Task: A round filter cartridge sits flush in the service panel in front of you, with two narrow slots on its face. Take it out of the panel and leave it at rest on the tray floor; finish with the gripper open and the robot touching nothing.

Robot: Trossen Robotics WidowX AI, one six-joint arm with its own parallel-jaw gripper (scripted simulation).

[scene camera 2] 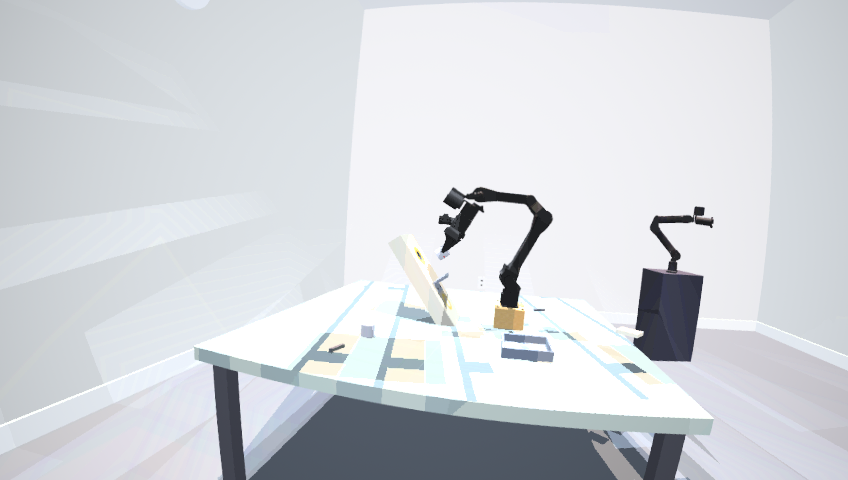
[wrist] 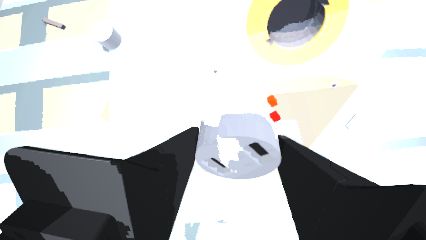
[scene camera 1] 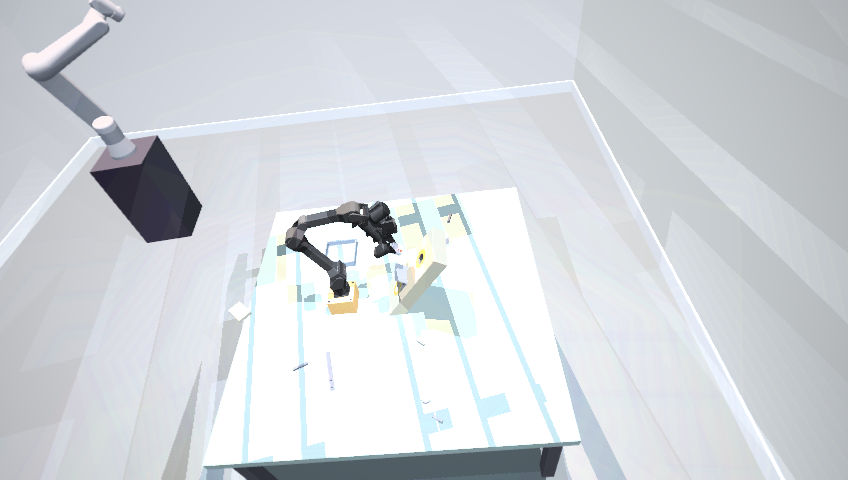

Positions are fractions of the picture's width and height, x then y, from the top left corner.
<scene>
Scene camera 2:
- blue-grey tray: 0.61,0.72
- cream service panel: 0.49,0.54
</scene>
